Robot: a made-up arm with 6 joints.
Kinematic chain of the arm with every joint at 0, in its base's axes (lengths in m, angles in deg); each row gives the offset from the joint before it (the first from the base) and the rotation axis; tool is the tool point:
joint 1: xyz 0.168 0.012 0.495 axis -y
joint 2: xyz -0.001 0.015 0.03 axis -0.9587 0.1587 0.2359
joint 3: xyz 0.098 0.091 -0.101 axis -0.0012 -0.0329 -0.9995
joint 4: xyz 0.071 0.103 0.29 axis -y
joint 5: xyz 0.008 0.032 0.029 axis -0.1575 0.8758 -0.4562
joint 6: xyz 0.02 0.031 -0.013 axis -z
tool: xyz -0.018 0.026 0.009
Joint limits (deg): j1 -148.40..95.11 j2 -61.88..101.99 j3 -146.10..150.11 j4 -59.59..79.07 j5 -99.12..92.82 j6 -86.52..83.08
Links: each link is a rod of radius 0.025 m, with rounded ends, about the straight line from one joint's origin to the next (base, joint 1, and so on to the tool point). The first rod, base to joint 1, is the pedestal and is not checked.
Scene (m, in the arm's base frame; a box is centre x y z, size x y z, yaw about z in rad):
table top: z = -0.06
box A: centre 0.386 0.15 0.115 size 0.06 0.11 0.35 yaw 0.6
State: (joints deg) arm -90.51 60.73 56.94 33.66 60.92 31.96
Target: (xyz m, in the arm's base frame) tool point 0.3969 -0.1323 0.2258
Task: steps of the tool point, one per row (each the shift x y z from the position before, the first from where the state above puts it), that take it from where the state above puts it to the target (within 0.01 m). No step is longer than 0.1 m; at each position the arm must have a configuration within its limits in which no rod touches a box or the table.
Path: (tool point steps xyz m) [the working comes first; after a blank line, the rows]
Joints at the target: -93.26 -41.47 75.83 41.54 44.34 37.11
Straight joint move there: touches box A.

1: 0.0170 -0.0180 -0.0085
2: 0.0120 -0.0220 -0.0074
3: 0.0067 -0.0244 -0.0058
4: 0.0446 -0.0661 -0.0268
5: 0.0219 -0.0833 -0.0107
6: 0.0012 -0.0880 0.0116
7: 0.0511 -0.0426 -0.0038
8: 0.0529 -0.0416 0.0118
9: 0.0508 -0.0423 0.0299

